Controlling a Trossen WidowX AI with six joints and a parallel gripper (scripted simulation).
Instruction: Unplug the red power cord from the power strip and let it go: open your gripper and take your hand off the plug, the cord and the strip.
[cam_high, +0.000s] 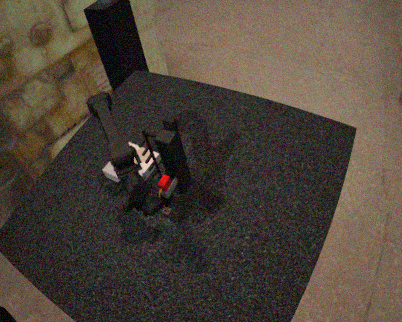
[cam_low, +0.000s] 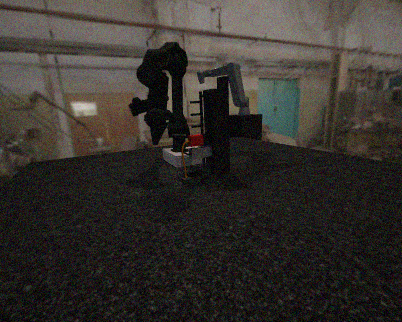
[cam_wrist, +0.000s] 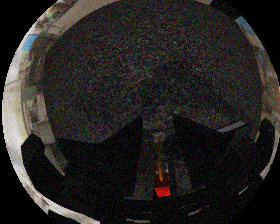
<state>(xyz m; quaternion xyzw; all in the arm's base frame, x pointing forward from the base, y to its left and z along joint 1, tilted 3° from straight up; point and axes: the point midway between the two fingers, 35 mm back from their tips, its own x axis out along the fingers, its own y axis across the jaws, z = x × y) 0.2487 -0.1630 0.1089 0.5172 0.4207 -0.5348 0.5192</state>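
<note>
My gripper tip is 15 cm to the right of the red plug and 1 cm below it.
</note>
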